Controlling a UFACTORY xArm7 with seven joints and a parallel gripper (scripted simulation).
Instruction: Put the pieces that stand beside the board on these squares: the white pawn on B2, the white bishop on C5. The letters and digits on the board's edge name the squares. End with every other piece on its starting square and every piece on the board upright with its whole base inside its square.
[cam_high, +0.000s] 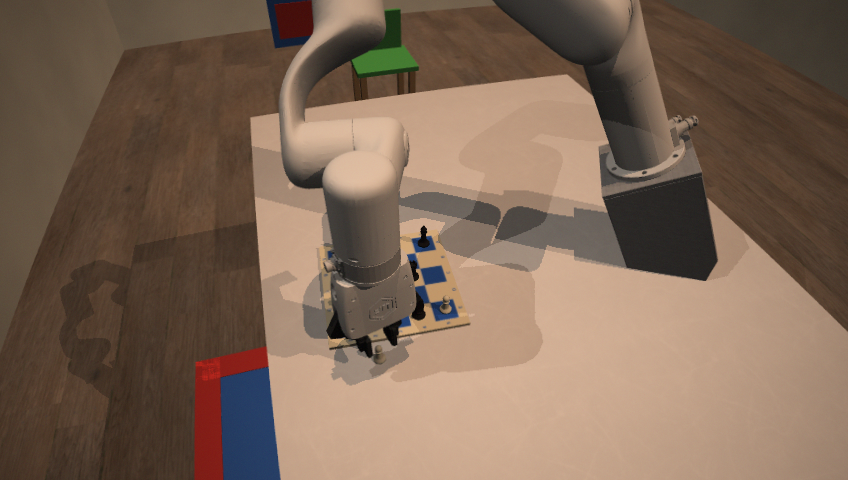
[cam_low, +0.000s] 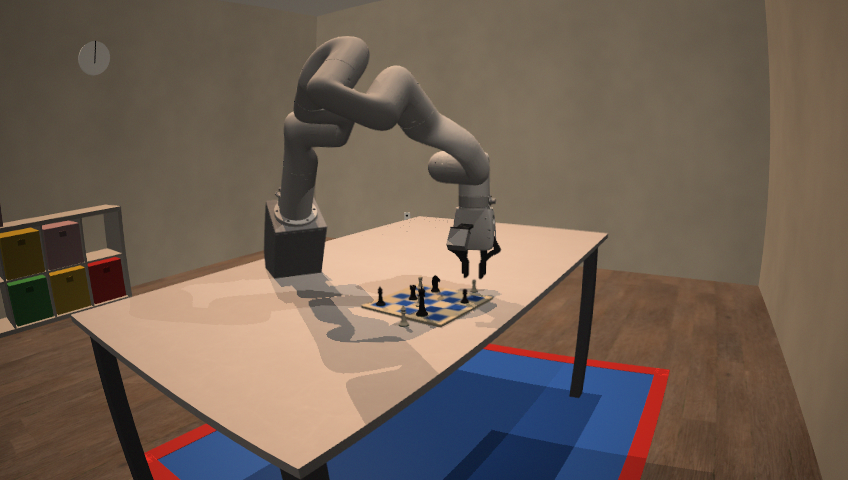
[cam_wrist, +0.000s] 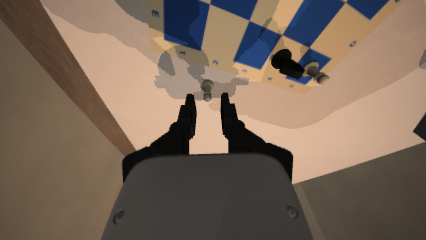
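Now: the tall black piece 22 cm to the right of my hand and 2 cm below it. Also, from my hand: white bishop 28 cm to the right, 4 cm below, 1 cm behind; then black pawn 10 cm to the right, 4 cm below, 3 cm ahead; then chessboard 14 cm to the right, 5 cm below, 4 cm behind.
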